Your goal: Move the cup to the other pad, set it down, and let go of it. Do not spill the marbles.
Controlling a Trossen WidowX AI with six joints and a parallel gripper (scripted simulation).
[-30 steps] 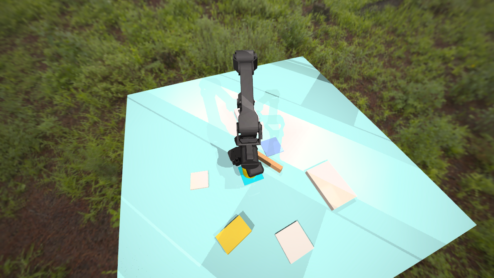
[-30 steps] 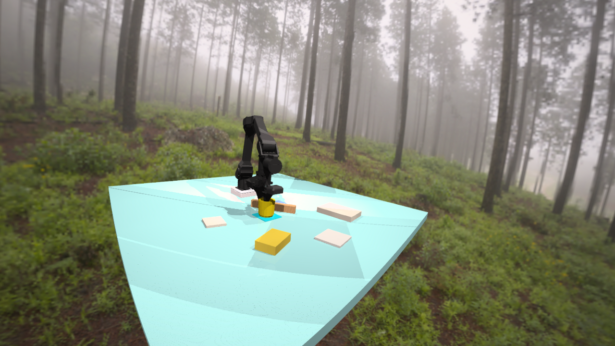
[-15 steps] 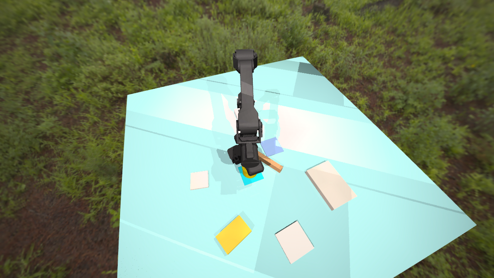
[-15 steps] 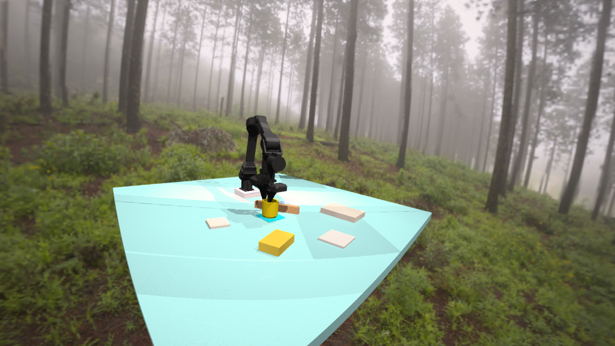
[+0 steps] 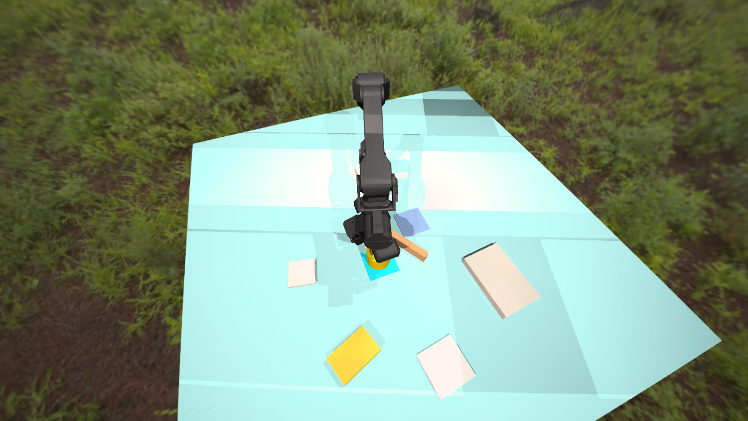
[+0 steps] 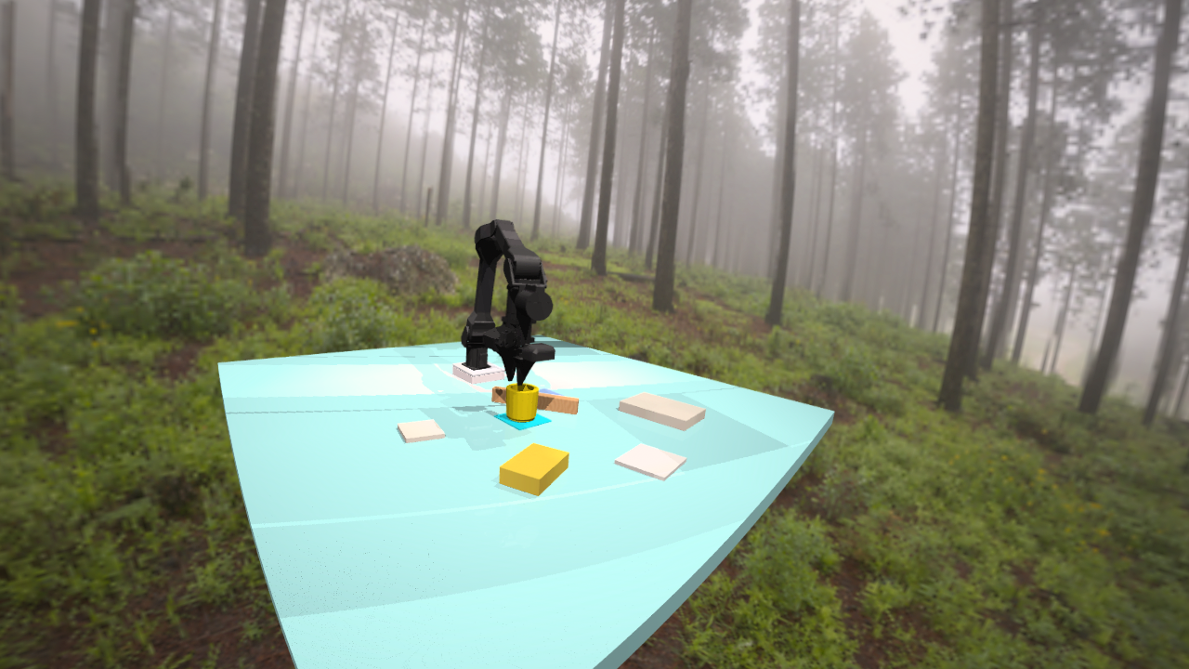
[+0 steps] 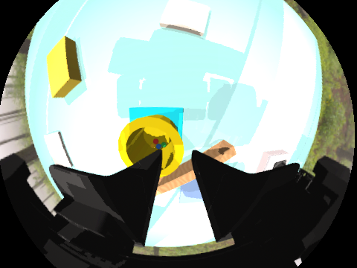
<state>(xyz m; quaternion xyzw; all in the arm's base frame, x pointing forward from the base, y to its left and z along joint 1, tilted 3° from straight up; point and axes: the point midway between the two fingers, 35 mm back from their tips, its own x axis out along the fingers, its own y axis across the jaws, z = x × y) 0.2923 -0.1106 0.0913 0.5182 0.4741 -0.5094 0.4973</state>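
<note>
My gripper tip is now 4 cm above the yellow cup and 2 cm short of it. Also, from my gripper tip: cyan square (8 cm below, 3 cm ahead); then yellow block (23 cm ahead, 16 cm to the right, 6 cm below); then wooden bar (8 cm to the left, 7 cm below, 1 cm behind).
</note>
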